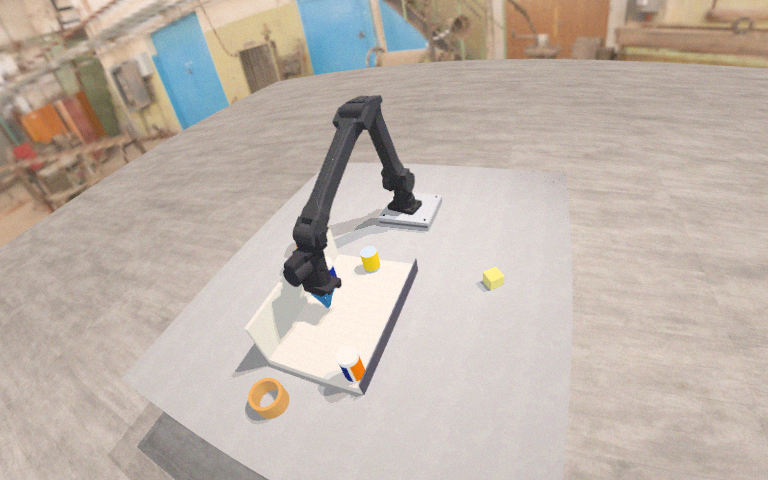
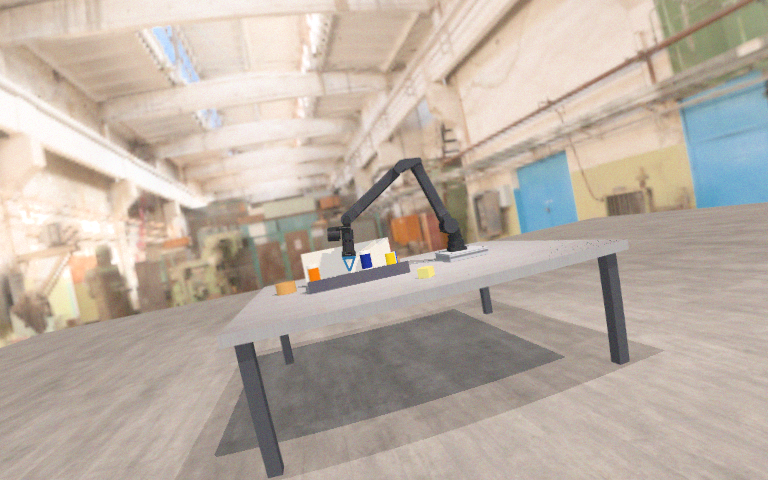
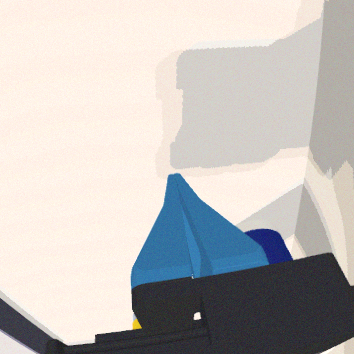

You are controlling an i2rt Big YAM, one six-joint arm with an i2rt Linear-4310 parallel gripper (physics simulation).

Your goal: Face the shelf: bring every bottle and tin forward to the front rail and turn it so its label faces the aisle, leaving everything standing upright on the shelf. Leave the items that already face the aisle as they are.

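Places are measured from the arm's base along level axes (x ahead, y left, z up), in millimetres.
Pixels of known places: gripper, between the fingertips: (image 1: 328, 306) (image 2: 349, 271) (image 3: 173, 180); arm's base, origin of its link: (image 1: 405, 206) (image 2: 456, 249).
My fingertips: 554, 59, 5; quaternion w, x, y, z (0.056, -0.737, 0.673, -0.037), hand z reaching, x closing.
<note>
Ahead of a thing's pixels: the offset from my fingertips to its top centre, as dx, dy, dz. "spot": to the spot under its first point.
My gripper (image 1: 327, 305) (image 2: 350, 270) (image 3: 173, 180) is shut and empty, fingertips down, low over the middle of the shelf. A dark blue bottle @(spot: -93, -41, +46) (image 1: 333, 272) (image 2: 365, 260) (image 3: 270, 241) stands beside it toward the back panel; the arm partly hides it. A yellow tin @(-213, +12, +53) (image 1: 370, 260) (image 2: 390, 258) (image 3: 136, 325) stands upright at the end nearer the arm's base, back from the front rail @(-57, +193, +10) (image 1: 391, 322) (image 2: 357, 277) (image 3: 20, 317). A white-capped bottle @(+140, +204, +79) (image 1: 351, 366) (image 2: 313, 274) stands at the far end by the rail, its orange side toward the rail and blue behind.
The pale back panel (image 1: 261, 329) (image 2: 375, 247) rises behind the shelf. An orange ring @(+318, +42, +6) (image 1: 254, 401) (image 2: 286, 288) lies on the table beyond the shelf's far end. A yellow cube @(-326, +393, -6) (image 1: 493, 278) (image 2: 425, 272) lies in front of the rail. The arm's base plate (image 1: 433, 210) is beyond the near end.
</note>
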